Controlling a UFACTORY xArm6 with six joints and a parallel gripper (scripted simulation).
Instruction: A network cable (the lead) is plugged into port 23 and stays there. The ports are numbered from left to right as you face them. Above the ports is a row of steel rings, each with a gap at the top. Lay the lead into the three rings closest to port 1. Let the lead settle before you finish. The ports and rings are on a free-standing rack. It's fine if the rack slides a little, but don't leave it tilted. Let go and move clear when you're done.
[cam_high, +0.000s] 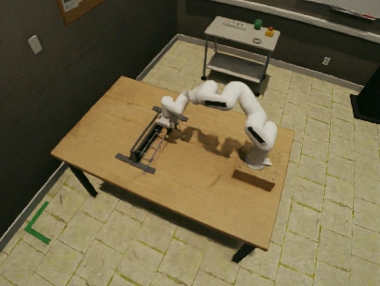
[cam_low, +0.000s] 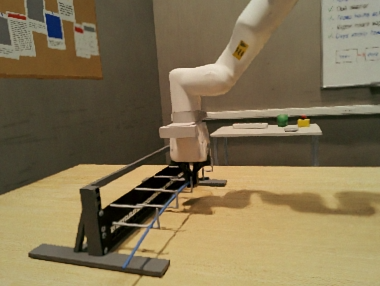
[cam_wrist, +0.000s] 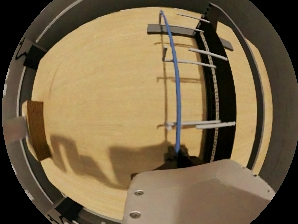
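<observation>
My gripper is now 110 mm short of the dark free-standing rack, 30 mm to the right of it and 10 mm above it.
</observation>
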